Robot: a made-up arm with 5 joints.
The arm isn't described. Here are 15 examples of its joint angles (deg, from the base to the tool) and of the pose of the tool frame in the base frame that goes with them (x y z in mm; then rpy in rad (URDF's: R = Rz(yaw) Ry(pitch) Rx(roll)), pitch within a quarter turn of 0, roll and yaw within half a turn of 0).
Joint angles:
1: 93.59 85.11 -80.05 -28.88 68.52
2: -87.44 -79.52 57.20 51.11 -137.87
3: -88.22 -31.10 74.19 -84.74 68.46
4: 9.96 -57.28 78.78 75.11 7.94
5: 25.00 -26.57 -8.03 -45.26 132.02
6: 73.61 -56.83 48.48 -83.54 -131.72
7: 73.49 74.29 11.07 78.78 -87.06
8: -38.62 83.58 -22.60 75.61 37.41
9: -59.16 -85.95 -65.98 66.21 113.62
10: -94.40 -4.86 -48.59 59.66 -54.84
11: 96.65 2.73 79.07 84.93 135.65
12: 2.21 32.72 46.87 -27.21 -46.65
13: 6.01 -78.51 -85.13 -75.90 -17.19
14: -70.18 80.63 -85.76 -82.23 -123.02
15: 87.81 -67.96 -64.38 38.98 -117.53
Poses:
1: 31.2 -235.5 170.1 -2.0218 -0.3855 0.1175
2: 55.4 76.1 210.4 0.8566 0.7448 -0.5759
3: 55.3 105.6 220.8 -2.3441 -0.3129 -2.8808
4: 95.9 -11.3 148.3 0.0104 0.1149 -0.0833
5: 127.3 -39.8 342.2 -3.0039 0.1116 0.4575
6: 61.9 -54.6 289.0 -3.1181 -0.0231 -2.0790
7: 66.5 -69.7 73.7 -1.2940 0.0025 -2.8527
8: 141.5 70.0 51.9 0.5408 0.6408 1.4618
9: -8.1 -101.5 276.7 -3.0718 0.0265 2.2407
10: 41.4 138.0 308.5 1.4427 -0.5613 0.1453
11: 43.7 -19.3 150.0 1.2595 -0.7236 0.0938
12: 184.2 -8.2 101.6 0.5297 -0.4082 -1.0136
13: -97.5 12.4 179.2 -0.1983 0.4966 -0.5040
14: 117.5 181.2 220.1 3.1042 0.0270 0.2786
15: 42.4 95.1 321.8 -3.0910 -0.0296 -2.5750
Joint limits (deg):
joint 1: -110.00..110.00
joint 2: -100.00..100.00
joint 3: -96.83..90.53
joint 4: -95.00..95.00
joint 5: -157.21..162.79
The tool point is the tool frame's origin. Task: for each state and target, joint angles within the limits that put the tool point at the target. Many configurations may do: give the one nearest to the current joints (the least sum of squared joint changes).
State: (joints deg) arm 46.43 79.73 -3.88 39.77 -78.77
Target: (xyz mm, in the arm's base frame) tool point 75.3 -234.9 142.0
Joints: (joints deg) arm 82.88 70.31 -57.07 7.02 -78.77
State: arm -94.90 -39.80 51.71 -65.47 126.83
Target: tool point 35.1 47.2 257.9
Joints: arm -109.90 -72.84 74.09 -86.52 126.83
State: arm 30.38 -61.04 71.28 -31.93 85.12
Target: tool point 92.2 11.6 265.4
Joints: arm -18.88 -92.67 67.84 -43.16 85.12
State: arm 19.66 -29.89 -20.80 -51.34 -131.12
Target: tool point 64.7 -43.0 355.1
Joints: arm 66.18 -31.88 -17.59 -54.04 -131.12
